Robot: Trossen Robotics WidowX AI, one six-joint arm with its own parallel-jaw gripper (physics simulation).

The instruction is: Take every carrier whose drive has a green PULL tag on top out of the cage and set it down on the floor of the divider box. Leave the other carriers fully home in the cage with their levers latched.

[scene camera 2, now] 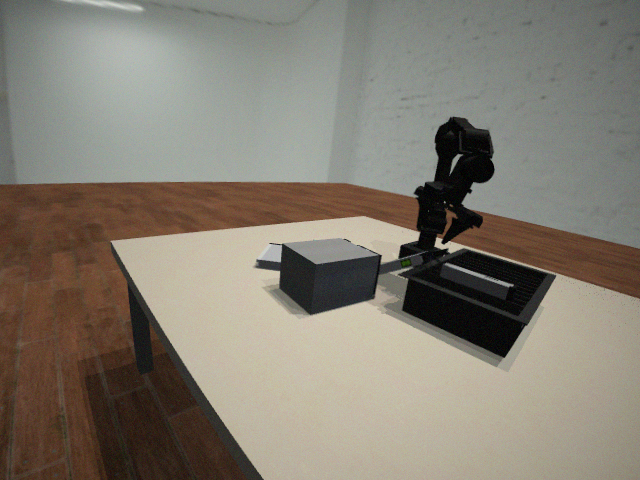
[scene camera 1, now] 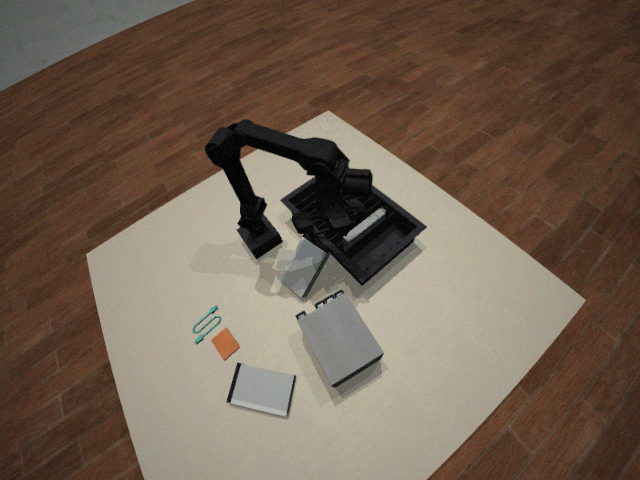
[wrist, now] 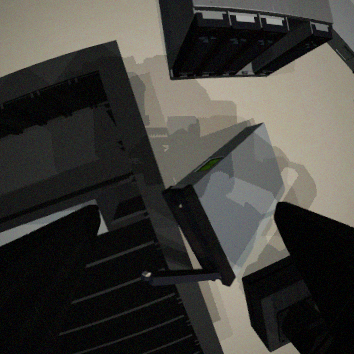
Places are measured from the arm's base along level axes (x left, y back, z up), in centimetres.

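Pixels of known places: gripper, fingertip midpoint: [scene camera 2: 429,235] [scene camera 1: 329,239] [wrist: 188,211]; arm's base at its link origin: [scene camera 2: 425,247] [scene camera 1: 256,228] [wrist: 295,318].
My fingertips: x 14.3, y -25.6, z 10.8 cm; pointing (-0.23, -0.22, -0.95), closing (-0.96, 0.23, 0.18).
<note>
Ahead of a thing's pixels: the offset from my fingertips to its middle. "*": to the spot under its first point.
A grey carrier {dy +3.9, dx -6.1, dz -9.5 cm} [scene camera 1: 302,266] [scene camera 2: 390,266] [wrist: 245,205] with a green tag {dy -0.9, dx -4.8, dz -9.0 cm} [scene camera 2: 405,262] [wrist: 209,164] is tilted between the cage and the divider box, its black front end at the box's rim and its lever swung out over the slots. My gripper [wrist: 188,211] [scene camera 1: 330,217] is open and empty above it and the box edge. The divider box {dy +8.9, dx +13.3, dz -13.7 cm} [scene camera 1: 419,226] [scene camera 2: 454,315] [wrist: 134,125] holds another carrier {dy +1.0, dx +13.9, dz -10.9 cm} [scene camera 1: 366,225] [scene camera 2: 475,283]; its tag is not readable. The cage {dy -20.9, dx -13.2, dz -11.9 cm} [scene camera 1: 341,338] [scene camera 2: 330,276] [wrist: 260,6] shows several labelled carrier fronts, with a gap before the rightmost one in the wrist view.
A flat grey unit with dark ends {dy -18.8, dx -38.2, dz -15.5 cm} [scene camera 1: 264,390] [scene camera 2: 269,254] lies beyond the cage. An orange square {* dy -1.2, dx -41.8, dz -16.3 cm} [scene camera 1: 225,343] and a teal cable {* dy +6.4, dx -40.8, dz -16.3 cm} [scene camera 1: 218,320] lie on the table near it. The arm's base [scene camera 1: 259,241] [wrist: 270,312] stands close to the tilted carrier and the box.
</note>
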